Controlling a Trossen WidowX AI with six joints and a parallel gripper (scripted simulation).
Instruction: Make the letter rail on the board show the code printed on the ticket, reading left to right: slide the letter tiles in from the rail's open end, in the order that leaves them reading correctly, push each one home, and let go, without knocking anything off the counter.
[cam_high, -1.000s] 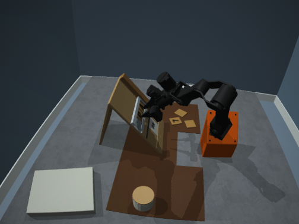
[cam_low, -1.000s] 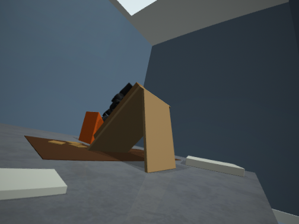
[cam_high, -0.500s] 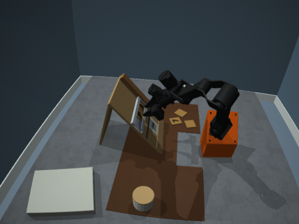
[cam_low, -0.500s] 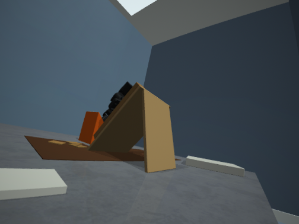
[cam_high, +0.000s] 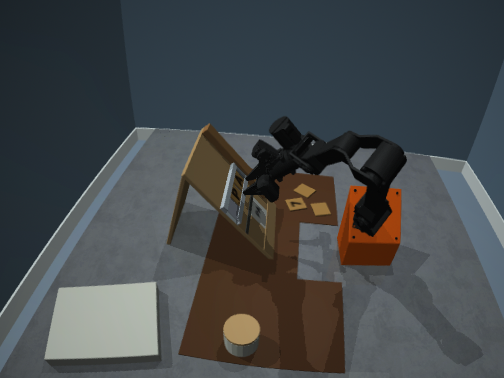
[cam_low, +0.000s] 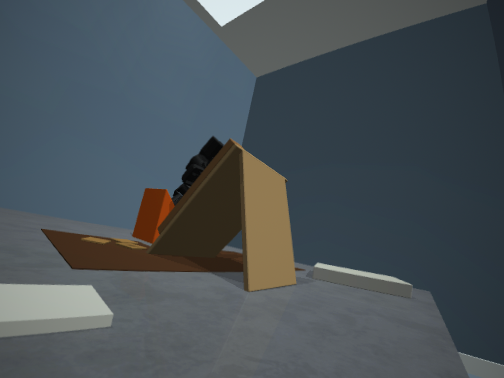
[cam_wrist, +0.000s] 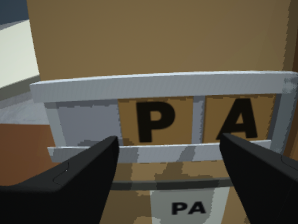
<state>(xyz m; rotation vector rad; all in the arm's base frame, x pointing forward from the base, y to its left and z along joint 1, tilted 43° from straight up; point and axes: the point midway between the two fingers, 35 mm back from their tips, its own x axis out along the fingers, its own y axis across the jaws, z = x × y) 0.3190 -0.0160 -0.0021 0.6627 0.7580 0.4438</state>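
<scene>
Right now my gripper tip is 2 cm short of the tile marked p, 2 cm above it and 1 cm to the right of it. Round my gripper tip: brown mat (18 cm below, 14 cm behind, 3 cm to the left); white slab (43 cm to the left, 25 cm ahead, 16 cm below); white ticket (11 cm below, 3 cm to the right, 3 cm behind).
</scene>
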